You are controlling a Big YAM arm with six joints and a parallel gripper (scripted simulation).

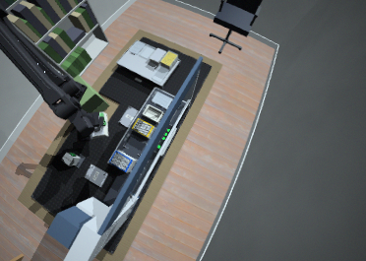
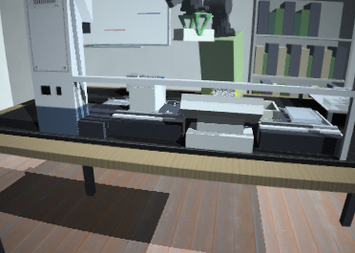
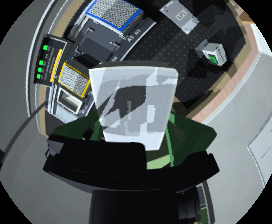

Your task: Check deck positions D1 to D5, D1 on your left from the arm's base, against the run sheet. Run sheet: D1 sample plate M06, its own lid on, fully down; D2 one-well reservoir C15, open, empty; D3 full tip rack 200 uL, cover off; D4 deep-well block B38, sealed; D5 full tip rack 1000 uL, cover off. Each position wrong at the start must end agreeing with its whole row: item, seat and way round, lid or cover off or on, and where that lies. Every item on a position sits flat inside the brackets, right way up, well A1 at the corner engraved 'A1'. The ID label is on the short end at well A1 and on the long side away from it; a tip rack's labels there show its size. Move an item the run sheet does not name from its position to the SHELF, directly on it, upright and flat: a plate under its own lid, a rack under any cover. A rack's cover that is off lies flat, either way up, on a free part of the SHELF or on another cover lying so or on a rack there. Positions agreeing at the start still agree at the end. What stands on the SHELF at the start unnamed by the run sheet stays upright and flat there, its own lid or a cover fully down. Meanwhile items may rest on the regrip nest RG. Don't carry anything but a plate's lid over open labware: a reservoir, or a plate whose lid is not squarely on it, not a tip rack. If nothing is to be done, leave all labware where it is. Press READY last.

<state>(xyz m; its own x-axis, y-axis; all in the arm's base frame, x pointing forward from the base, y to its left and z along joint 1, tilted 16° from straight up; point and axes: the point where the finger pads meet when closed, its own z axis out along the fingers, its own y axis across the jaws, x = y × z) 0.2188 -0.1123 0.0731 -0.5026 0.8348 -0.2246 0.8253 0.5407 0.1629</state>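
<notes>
Now: hand 1 cm above the sealed block. The rest, counted from my hand: reservoir 20 cm ahead, 23 cm to the left, 24 cm below; blue tip rack 14 cm ahead, 15 cm to the right, 18 cm below; yellow tip rack 17 cm ahead, 10 cm to the left, 20 cm below.
</notes>
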